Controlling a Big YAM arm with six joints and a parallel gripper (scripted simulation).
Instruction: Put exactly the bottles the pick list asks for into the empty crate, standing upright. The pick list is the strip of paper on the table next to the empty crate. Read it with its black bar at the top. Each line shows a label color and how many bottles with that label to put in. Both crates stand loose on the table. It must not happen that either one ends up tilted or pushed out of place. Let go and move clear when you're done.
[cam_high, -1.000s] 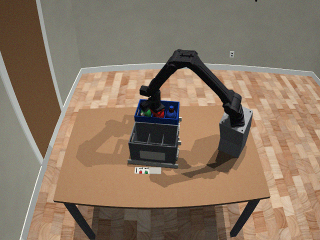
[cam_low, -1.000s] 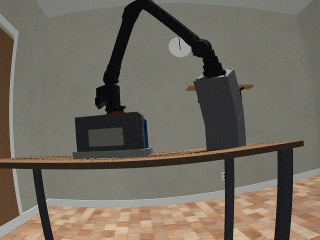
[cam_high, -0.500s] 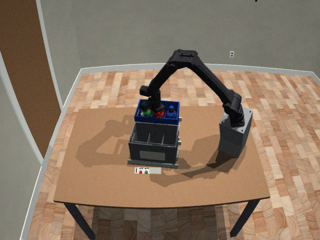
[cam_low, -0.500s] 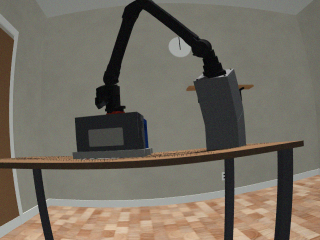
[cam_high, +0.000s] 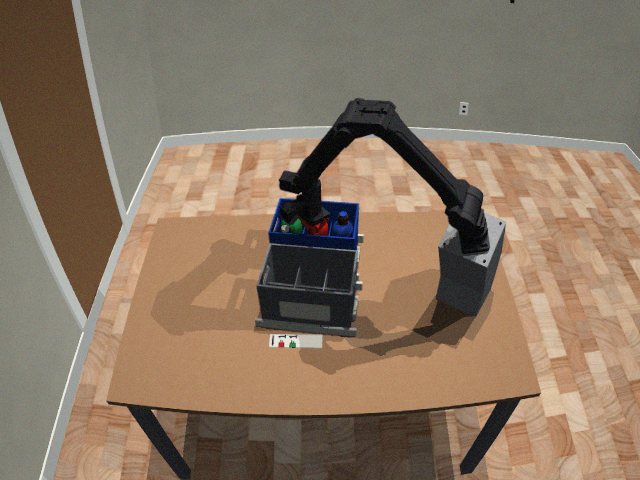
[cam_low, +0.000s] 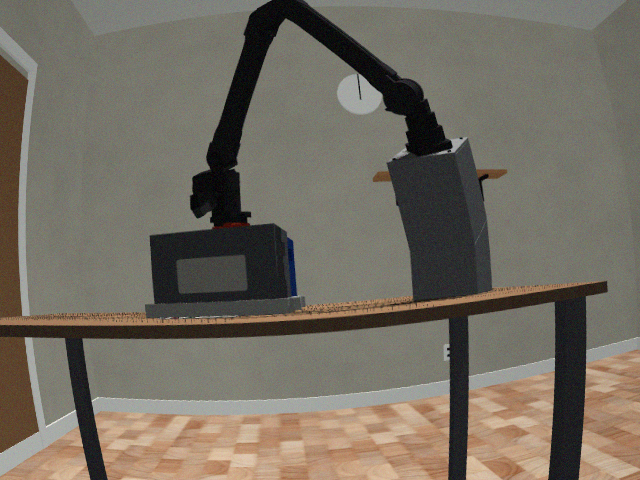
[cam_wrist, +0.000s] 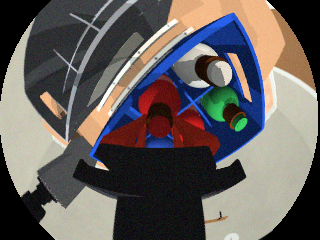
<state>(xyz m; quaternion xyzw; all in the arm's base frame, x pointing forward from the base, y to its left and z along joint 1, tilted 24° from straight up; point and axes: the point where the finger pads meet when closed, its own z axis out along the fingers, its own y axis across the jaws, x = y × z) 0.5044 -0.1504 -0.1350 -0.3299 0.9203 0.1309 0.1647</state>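
The red-labelled bottle is 60 mm below my hand. Round my hand: blue-labelled bottle (90 mm behind, 80 mm to the right, 60 mm below); grey crate (190 mm to the left, 70 mm below); green-labelled bottle (90 mm to the right, 80 mm ahead, 60 mm below).
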